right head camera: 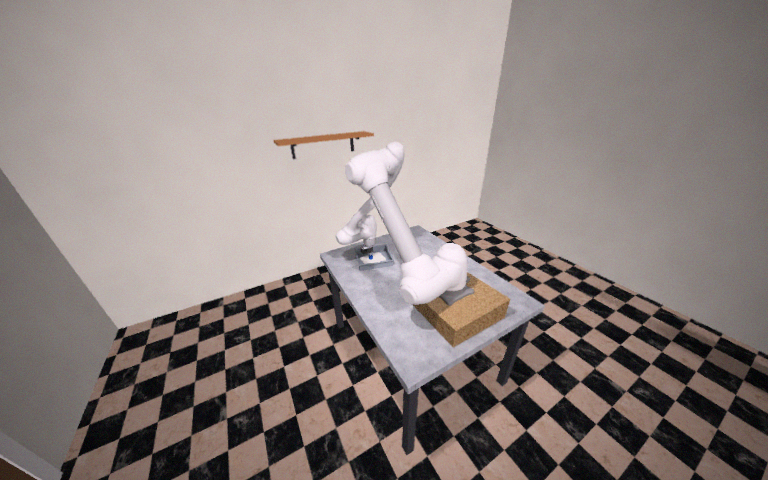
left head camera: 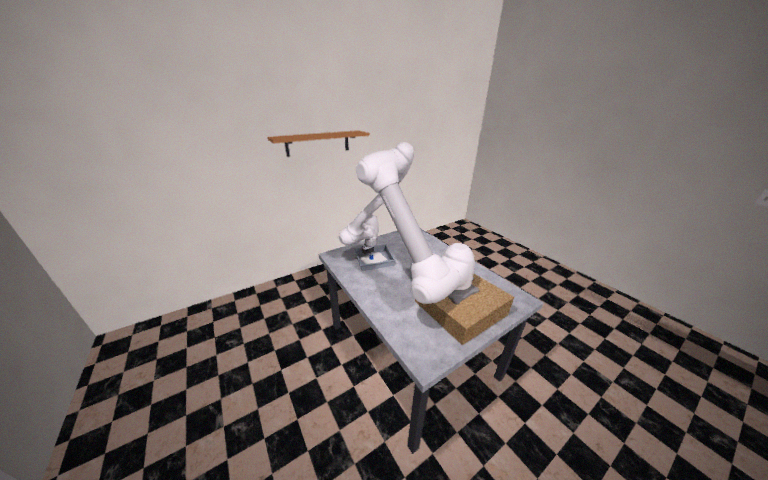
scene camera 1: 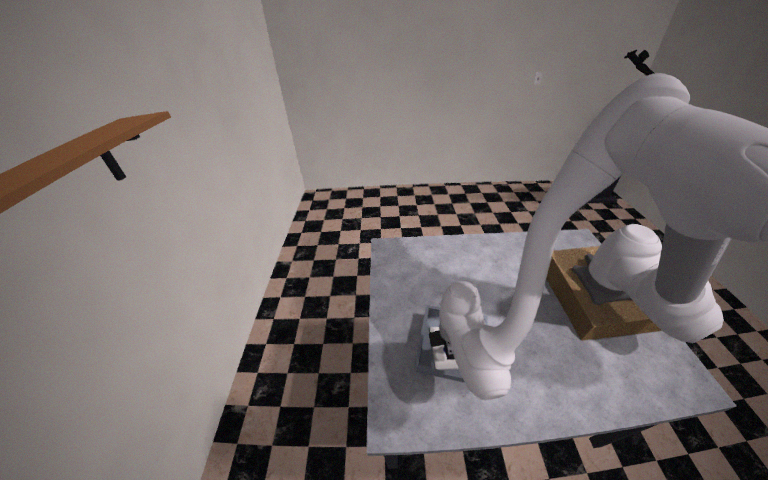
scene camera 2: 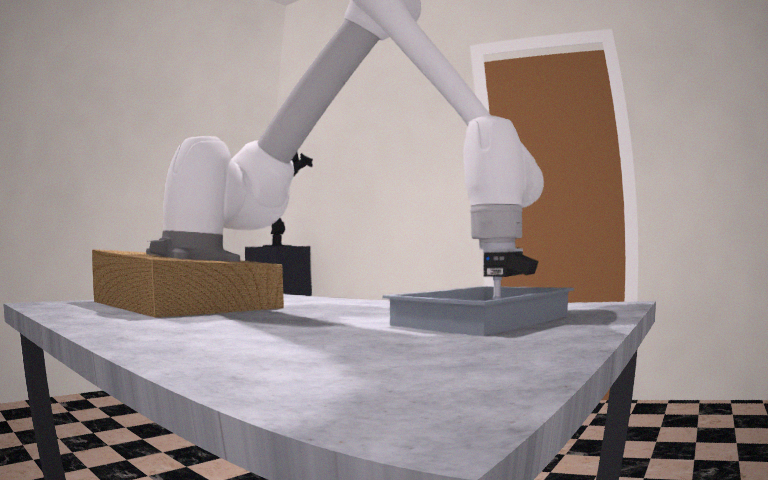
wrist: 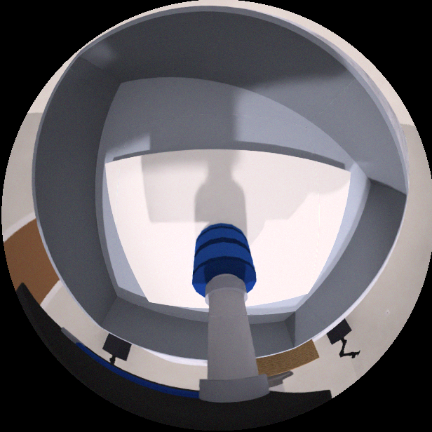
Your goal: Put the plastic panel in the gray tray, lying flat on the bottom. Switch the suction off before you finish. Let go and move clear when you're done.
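Seen in the pictures: hand, its tool point: (right head camera: 370,259) (left head camera: 371,259); arm's base, origin of its link: (right head camera: 450,290) (left head camera: 455,289) (scene camera 1: 603,283) (scene camera 2: 190,257).
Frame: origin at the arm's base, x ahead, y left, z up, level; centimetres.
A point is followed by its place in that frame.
The white plastic panel (left head camera: 381,259) @[x 59.2, y 11.0, z -10.1 cm] (right head camera: 379,258) @[x 60.7, y 11.1, z -10.1 cm] (wrist: 285,200) is inside the gray tray (left head camera: 376,265) @[x 52.5, y 19.3, z -8.3 cm] (right head camera: 376,265) @[x 52.2, y 18.1, z -8.6 cm] (scene camera 1: 433,313) @[x 67.0, y 2.0, z -9.0 cm] (scene camera 2: 436,315) @[x 59.6, y 3.9, z -8.6 cm] (wrist: 65,175). It looks level, at or very close to the tray's bottom, with a thin dark shadow along its far edge in the wrist view. My suction cup (left head camera: 370,256) (right head camera: 370,256) (wrist: 222,250) is blue and ribbed, points down, and its tip rests on the panel, which looks held by it. In scene camera 2 the tray wall hides the panel and the cup's tip.
The gray table (left head camera: 373,305) @[x 23.4, y 39.1, z -11.0 cm] (scene camera 2: 339,384) @[x 70.2, y -31.1, z -11.0 cm] carries the tray and a wooden block (left head camera: 481,316) @[x -21.6, y 5.4, z 1.0 cm] (scene camera 2: 215,288) @[x 13.9, y -3.0, z -6.0 cm] under my arm's base. The tray's walls stand around the panel on all sides. An orange-brown shelf (left head camera: 317,136) (scene camera 1: 67,155) is on the wall.
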